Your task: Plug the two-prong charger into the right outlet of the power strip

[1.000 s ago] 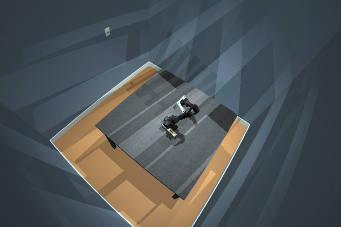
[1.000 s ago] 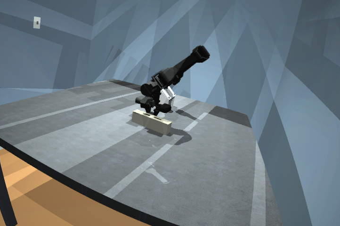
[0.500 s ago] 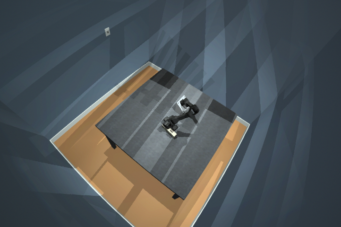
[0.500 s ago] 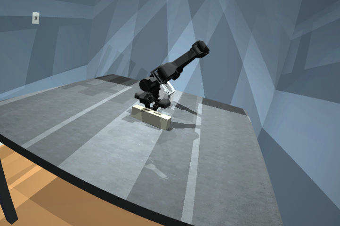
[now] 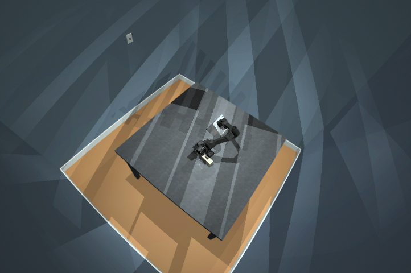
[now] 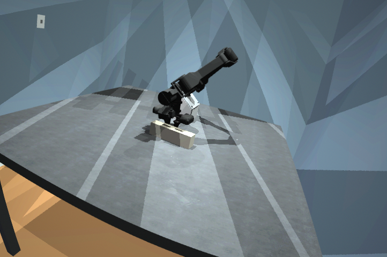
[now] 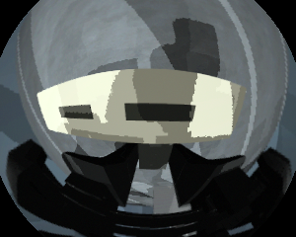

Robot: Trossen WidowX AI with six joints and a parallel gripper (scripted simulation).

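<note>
Right now the two-prong charger is 20 mm ahead of my gripper tip and 10 mm above it.
</note>
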